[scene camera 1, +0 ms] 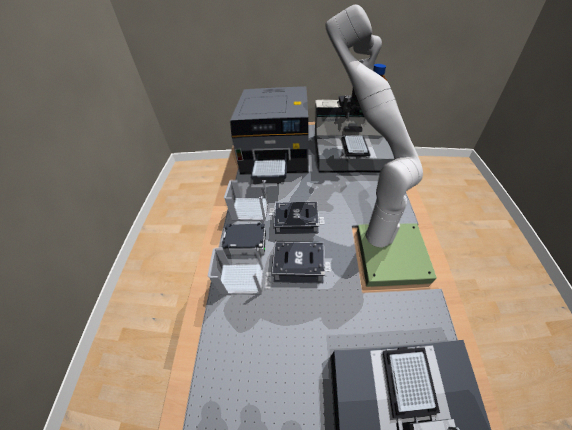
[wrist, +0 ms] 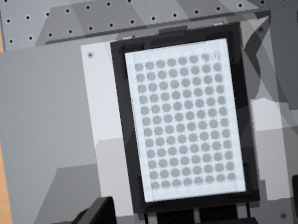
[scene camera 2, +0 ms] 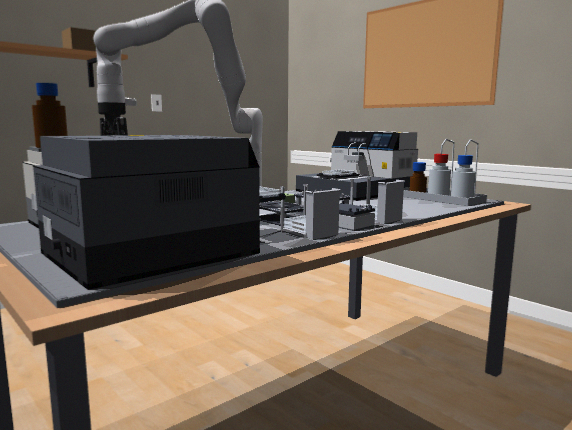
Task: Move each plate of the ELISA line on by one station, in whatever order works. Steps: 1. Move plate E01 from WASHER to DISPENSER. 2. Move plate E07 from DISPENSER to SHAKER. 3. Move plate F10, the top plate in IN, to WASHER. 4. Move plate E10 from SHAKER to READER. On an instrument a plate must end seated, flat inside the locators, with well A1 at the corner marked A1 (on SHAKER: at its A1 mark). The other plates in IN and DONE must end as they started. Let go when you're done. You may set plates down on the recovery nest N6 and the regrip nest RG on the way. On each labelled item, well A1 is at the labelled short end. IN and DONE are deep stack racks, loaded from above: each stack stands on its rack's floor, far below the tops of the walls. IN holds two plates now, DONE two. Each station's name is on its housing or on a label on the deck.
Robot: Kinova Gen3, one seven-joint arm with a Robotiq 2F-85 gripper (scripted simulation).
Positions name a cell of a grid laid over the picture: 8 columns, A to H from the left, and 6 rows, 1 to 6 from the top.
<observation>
A nest RG (scene camera 1: E4) is 81 cm from the lens. A shaker station (scene camera 1: D4): 88 cm from the lens. A nest N6 (scene camera 1: E3) is 94 cm from the lens. The marked spots on the nest N6 and the nest RG are 20 cm apart.
</observation>
